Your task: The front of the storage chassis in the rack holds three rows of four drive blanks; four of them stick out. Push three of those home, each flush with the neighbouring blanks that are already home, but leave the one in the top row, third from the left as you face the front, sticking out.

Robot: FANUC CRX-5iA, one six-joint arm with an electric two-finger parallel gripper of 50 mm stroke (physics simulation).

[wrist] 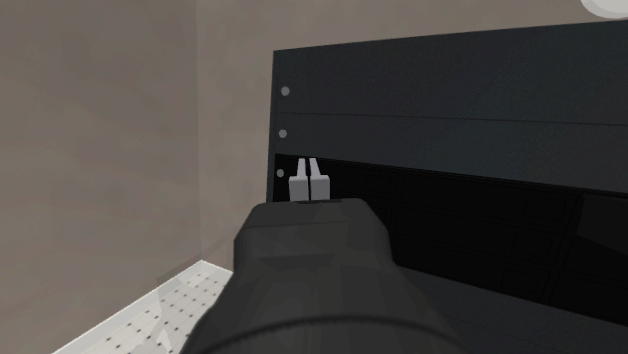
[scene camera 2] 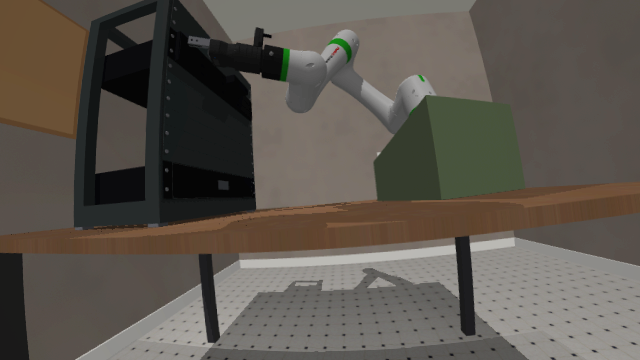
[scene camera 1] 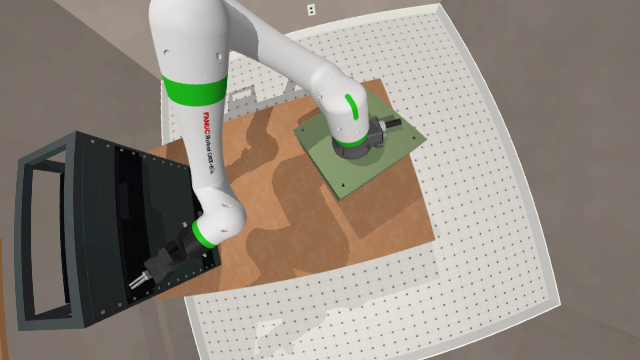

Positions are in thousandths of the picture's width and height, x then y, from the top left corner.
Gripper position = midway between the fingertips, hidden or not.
Labels:
gripper: wrist 490, 479; scene camera 2 296, 115; scene camera 1 209, 793
dark rack: wrist 778, 439; scene camera 2 312, 451; scene camera 1 185, 574

